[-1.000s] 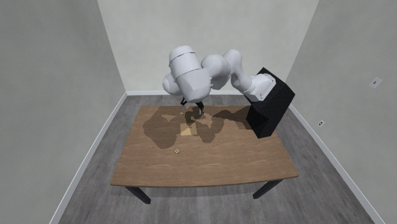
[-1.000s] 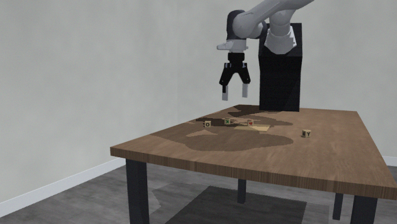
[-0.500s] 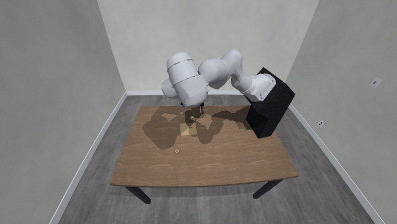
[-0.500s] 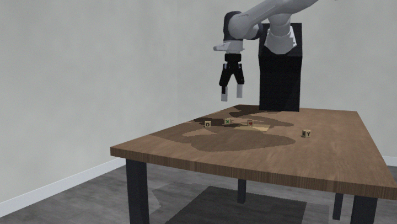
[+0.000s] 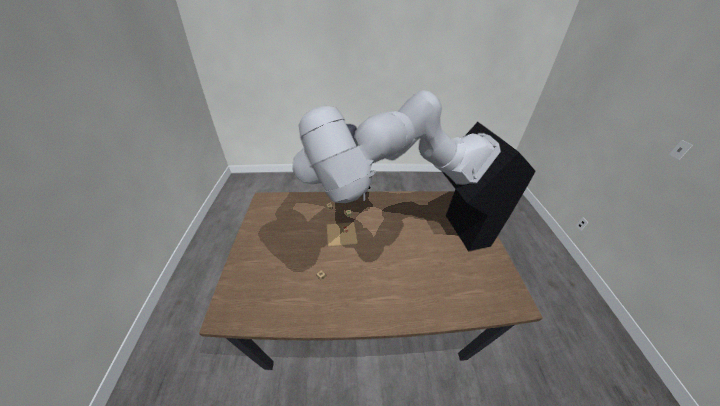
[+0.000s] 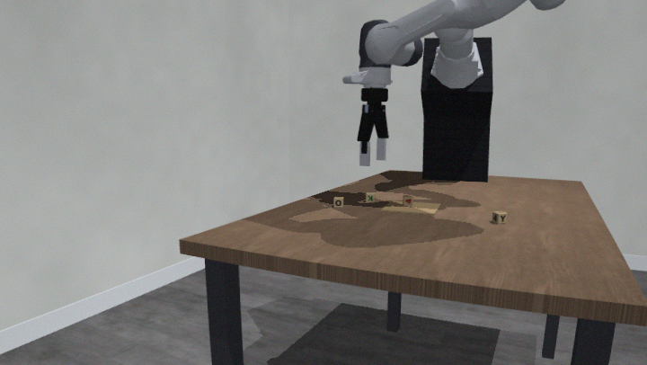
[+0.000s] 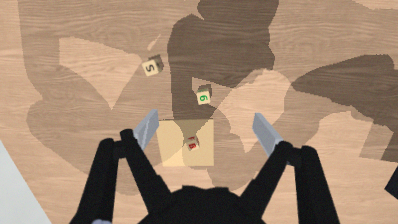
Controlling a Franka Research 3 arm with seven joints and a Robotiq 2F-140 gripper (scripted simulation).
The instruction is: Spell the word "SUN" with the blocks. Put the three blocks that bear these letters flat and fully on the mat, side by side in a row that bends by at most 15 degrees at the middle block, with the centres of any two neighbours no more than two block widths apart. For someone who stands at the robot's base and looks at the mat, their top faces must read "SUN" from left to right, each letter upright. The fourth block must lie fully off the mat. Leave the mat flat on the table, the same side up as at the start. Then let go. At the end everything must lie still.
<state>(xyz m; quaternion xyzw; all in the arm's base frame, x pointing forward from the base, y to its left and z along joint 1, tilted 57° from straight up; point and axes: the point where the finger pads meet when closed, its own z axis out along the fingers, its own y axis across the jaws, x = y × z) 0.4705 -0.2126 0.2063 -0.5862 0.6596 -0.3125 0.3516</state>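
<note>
Right now my hand is 10 mm to the left of the U block and 110 mm above it. Round my hand: S block: 100 mm ahead, 70 mm to the right, 110 mm below; tan mat: 60 mm ahead, 120 mm to the left, 120 mm below.
</note>
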